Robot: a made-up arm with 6 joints. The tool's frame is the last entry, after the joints. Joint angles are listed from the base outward. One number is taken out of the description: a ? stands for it. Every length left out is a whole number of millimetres.
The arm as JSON. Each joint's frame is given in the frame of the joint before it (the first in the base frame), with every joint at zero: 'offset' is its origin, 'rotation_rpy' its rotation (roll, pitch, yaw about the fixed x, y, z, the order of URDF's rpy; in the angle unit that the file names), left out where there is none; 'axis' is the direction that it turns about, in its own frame. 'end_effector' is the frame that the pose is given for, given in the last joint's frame.
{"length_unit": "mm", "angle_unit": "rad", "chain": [
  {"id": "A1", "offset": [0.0, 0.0, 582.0], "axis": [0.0, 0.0, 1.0]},
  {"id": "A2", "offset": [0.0, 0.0, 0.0], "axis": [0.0, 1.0, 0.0]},
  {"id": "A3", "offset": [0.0, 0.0, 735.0], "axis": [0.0, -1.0, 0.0]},
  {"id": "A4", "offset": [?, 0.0, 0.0], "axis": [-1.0, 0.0, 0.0]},
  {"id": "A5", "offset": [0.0, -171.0, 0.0], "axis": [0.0, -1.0, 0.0]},
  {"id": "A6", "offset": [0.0, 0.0, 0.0], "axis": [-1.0, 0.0, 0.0]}
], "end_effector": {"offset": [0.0, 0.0, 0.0]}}
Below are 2 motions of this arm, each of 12 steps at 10 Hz.
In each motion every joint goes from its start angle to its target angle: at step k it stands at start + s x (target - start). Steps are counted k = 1, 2, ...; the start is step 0. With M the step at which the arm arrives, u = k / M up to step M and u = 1 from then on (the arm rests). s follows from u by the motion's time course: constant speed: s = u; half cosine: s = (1 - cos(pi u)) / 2; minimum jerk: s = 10 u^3 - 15 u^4 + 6 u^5.
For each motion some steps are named. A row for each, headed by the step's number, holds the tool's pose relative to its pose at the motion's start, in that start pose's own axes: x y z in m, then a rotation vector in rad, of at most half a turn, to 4 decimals.
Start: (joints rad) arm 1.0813 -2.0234 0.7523 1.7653 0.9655 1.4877
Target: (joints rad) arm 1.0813 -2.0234 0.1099 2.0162 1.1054 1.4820
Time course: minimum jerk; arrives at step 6
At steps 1, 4, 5, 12:
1: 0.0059 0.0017 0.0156 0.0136 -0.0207 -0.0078
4: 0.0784 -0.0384 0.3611 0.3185 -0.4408 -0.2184
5: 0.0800 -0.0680 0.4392 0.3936 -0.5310 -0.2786
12: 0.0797 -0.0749 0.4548 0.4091 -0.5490 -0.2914

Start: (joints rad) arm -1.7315 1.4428 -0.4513 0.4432 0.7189 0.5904
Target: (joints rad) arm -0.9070 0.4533 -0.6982 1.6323 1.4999 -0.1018
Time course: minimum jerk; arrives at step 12
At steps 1, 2, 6, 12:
1: -0.0005 -0.0016 0.0051 -0.0059 -0.0082 0.0000
2: -0.0040 -0.0105 0.0362 -0.0408 -0.0572 0.0011
6: -0.1328 0.0437 0.5176 -0.5332 -0.7768 0.3161
12: -0.4351 0.3874 0.8085 -1.0476 -1.1560 1.1741

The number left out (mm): 700.0
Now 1 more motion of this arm.
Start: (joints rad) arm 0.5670 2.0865 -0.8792 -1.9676 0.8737 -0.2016
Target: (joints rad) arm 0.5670 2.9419 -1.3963 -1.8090 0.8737 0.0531
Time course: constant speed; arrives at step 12
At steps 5, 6, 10, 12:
5: 0.0636 -0.1562 0.0860 -0.5561 -0.2459 -0.2617
6: 0.0636 -0.1782 0.1120 -0.6673 -0.2883 -0.3202
10: 0.0271 -0.2207 0.2226 -1.1083 -0.4355 -0.5772
12: -0.0075 -0.2123 0.2717 -1.3242 -0.4953 -0.7211

